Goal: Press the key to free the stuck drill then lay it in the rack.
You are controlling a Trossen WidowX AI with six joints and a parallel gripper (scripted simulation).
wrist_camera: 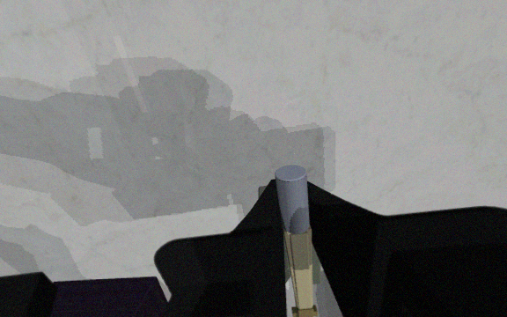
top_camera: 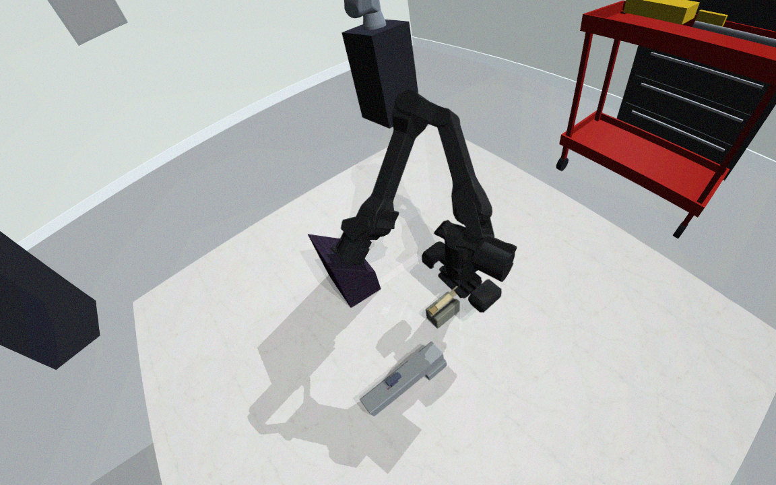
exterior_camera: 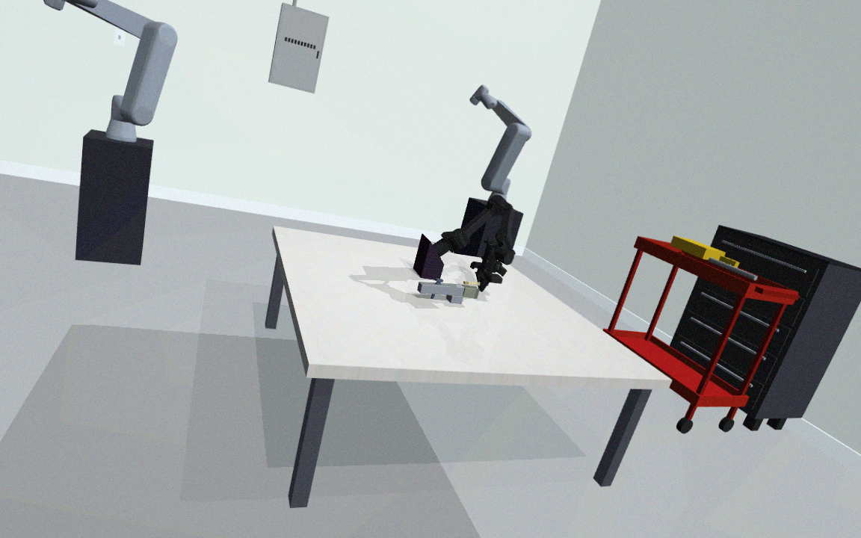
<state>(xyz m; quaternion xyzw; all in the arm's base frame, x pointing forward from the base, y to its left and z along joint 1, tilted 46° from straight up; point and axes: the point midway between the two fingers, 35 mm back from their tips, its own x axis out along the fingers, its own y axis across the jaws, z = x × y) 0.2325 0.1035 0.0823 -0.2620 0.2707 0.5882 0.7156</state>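
My gripper tip is now 4 cm to the left of the drill and 3 cm below it. The rest, counted from my gripper tip: grey holder block 22 cm to the right, 5 cm ahead, 1 cm above; blue key 25 cm to the right, 5 cm ahead, 2 cm above; rack 5 cm to the right, 1 cm below, 1 cm behind.
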